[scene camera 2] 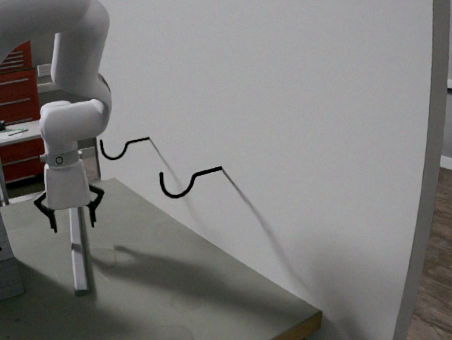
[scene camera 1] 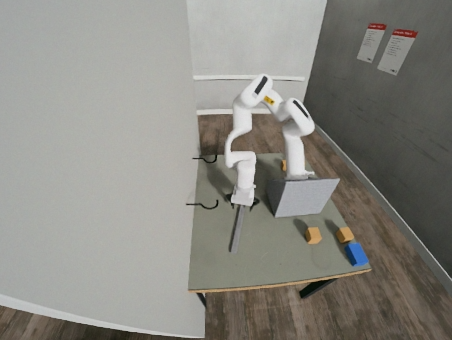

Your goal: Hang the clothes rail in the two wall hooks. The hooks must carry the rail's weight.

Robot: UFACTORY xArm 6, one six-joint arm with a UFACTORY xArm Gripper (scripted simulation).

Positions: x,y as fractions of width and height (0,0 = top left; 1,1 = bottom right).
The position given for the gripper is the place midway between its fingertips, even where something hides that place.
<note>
In view: the gripper (scene camera 2: 0.16,0.67), a grey clothes rail (scene camera 2: 0.18,0.84) and a white wall panel (scene camera 2: 0.72,0.37).
The white wall panel shows as well in scene camera 1 (scene camera 1: 0.22,0.66).
</note>
